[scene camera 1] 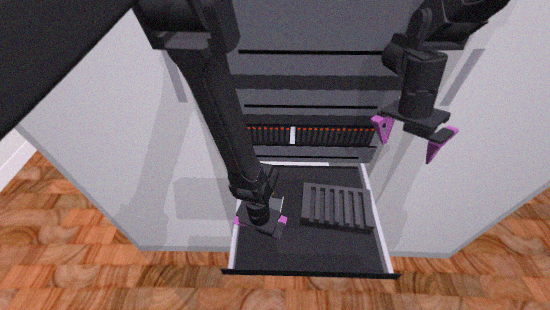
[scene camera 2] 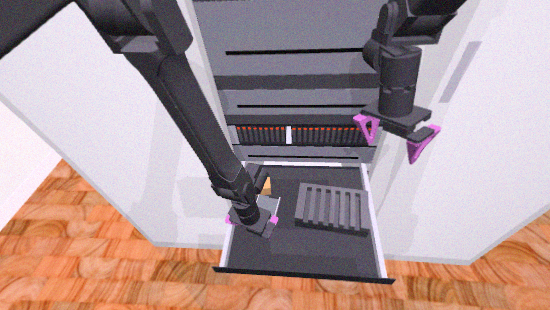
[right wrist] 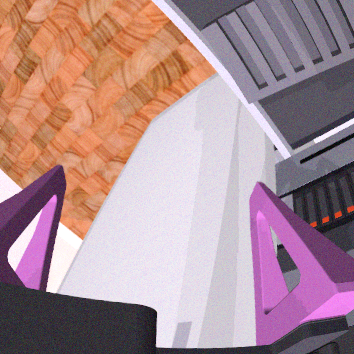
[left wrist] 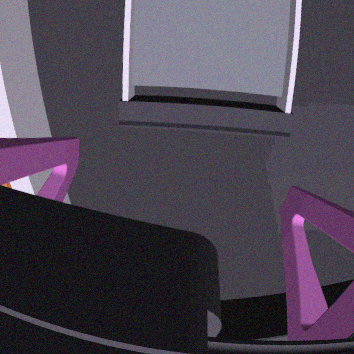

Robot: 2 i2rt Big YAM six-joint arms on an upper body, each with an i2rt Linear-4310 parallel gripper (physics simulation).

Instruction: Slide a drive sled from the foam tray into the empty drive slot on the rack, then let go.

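Places are measured from the left arm's base along level axes (x ahead, y left, z up), in millimetres.
Pixels of known places: left gripper, fingertip midpoint: (scene camera 1: pixel 261 229) (scene camera 2: pixel 255 229) (left wrist: pixel 185 174); right gripper, fingertip midpoint: (scene camera 1: pixel 404 152) (scene camera 2: pixel 390 152) (right wrist: pixel 158 182).
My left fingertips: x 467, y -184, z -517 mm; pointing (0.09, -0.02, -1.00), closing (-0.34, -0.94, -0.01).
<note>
For each thing: its top centre in the pictures, then the offset to it from my left fingertips. "*": a spot on its surface instead.
- drive sled, middle of its top: (scene camera 1: pixel 269 210) (scene camera 2: pixel 264 210) 72 mm ahead, 20 mm right, 12 mm down
- slotted grey foam tray, middle of its top: (right wrist: pixel 292 34) (scene camera 2: pixel 332 203) (scene camera 1: pixel 336 202) 82 mm ahead, 233 mm right, 26 mm up
- open drawer, surface spot: (scene camera 2: pixel 300 274) (scene camera 1: pixel 310 273) * 120 mm back, 139 mm right, 8 mm down
- orange-tan block, middle of its top: (scene camera 2: pixel 259 183) 161 mm ahead, 4 mm left, 11 mm up
A drive sled (scene camera 1: pixel 277 204) (scene camera 2: pixel 269 204) (left wrist: pixel 210 50) with a grey top and pale side rails lies flat on the dark drawer floor, partly hidden by the left arm in both scene views. My left gripper (scene camera 1: pixel 260 220) (scene camera 2: pixel 251 220) (left wrist: pixel 185 174) is open and empty, pointing down beyond the sled's dark end. The slotted grey foam tray (scene camera 1: pixel 306 200) (scene camera 2: pixel 301 202) (right wrist: pixel 227 60) lies to its right. On the rack, a row of dark drives with orange marks (scene camera 1: pixel 330 137) (scene camera 2: pixel 325 136) (right wrist: pixel 325 195) has one pale upright slot (scene camera 1: pixel 292 135) (scene camera 2: pixel 288 135). My right gripper (scene camera 1: pixel 406 152) (scene camera 2: pixel 391 153) (right wrist: pixel 158 182) is open, high at the right.
The open drawer (scene camera 1: pixel 310 273) (scene camera 2: pixel 305 276) has pale side walls; the left gripper is close to its left wall. An orange-tan block (scene camera 2: pixel 266 186) lies behind the sled, partly hidden by the arm. Large pale panels (scene camera 1: pixel 195 200) (right wrist: pixel 150 215) flank the rack. A wooden floor lies below.
</note>
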